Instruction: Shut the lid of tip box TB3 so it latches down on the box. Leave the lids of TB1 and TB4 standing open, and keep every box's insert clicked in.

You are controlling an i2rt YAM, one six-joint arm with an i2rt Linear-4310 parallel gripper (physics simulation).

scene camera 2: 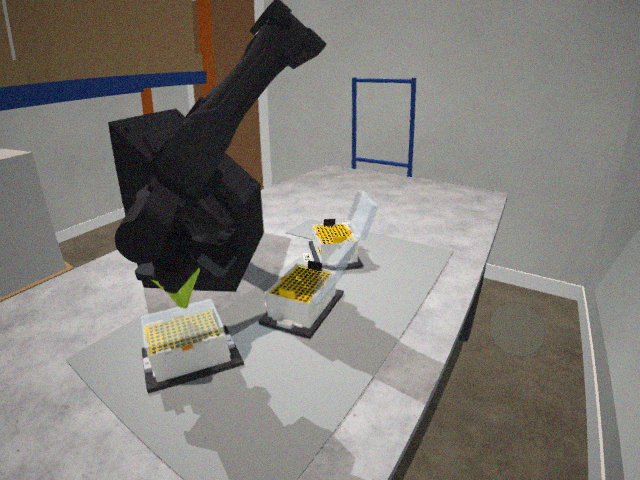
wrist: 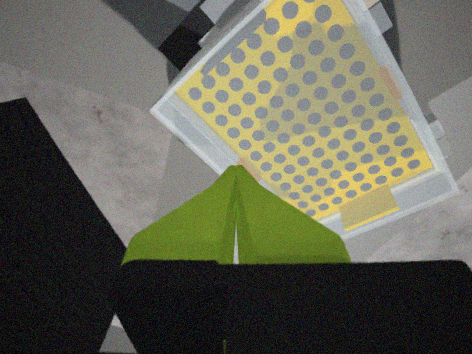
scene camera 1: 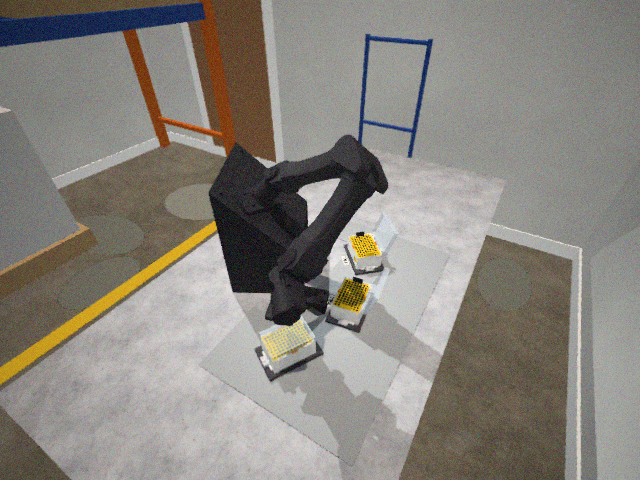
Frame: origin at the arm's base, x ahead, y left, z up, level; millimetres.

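Seen in the pictures: gripper, fingertip midpoint: (scene camera 2: 183,307) (wrist: 236,176); arm's base, link origin: (scene camera 1: 258,199).
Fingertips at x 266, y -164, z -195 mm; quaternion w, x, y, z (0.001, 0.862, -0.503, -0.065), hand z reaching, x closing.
Note:
Offsets run from my fingertips to a thing's top centre. Level surfaces: height alone.
The near box {dx +19, dy -19, dz -1 mm} (scene camera 1: 292,357) (scene camera 2: 193,363) (wrist: 320,105), whose clear lid lies down over its yellow insert, fits TB3; its label is not readable. An orange tab shows at its front edge. Whether it is latched I cannot tell. The middle box {dx +51, dy +205, dz -12 mm} (scene camera 1: 345,313) (scene camera 2: 292,311) and the far box (scene camera 1: 368,260) (scene camera 2: 349,252) have clear lids standing open and yellow inserts seated. My gripper (scene camera 2: 185,305) (wrist: 236,176) is shut and empty, its green tips at the near lid's rear edge; contact is unclear. In scene camera 1 the fingertips are hidden behind the arm.
The boxes stand in dark holders on a grey mat {dz -78 mm} (scene camera 1: 426,263) (scene camera 2: 413,284). The black arm base (scene camera 1: 248,258) (scene camera 2: 245,206) stands behind them. A blue frame (scene camera 1: 363,87) (scene camera 2: 354,124) stands at the table's far end. The arm reaches over the near and middle boxes.

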